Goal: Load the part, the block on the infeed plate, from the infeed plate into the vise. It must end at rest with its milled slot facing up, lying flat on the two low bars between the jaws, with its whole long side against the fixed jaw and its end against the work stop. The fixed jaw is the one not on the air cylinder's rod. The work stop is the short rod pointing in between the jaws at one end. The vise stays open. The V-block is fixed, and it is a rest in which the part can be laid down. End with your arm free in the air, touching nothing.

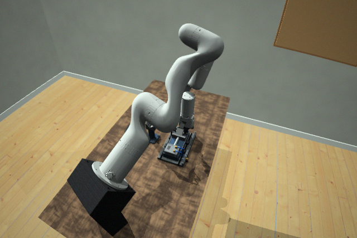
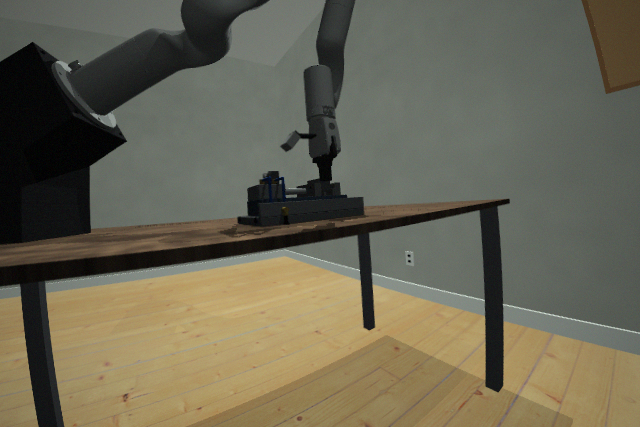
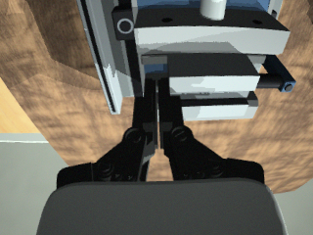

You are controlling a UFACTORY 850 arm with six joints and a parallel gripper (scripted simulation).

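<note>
Right now the part is 30 mm to the left of my hand, 20 mm below it and 20 mm ahead of it. The rest, counted from my hand: cylinder rod 80 mm to the left, 60 mm behind, 40 mm below; work stop 70 mm to the left, 40 mm ahead, 30 mm below; moving jaw 50 mm to the left, 40 mm below, 10 mm behind.
</note>
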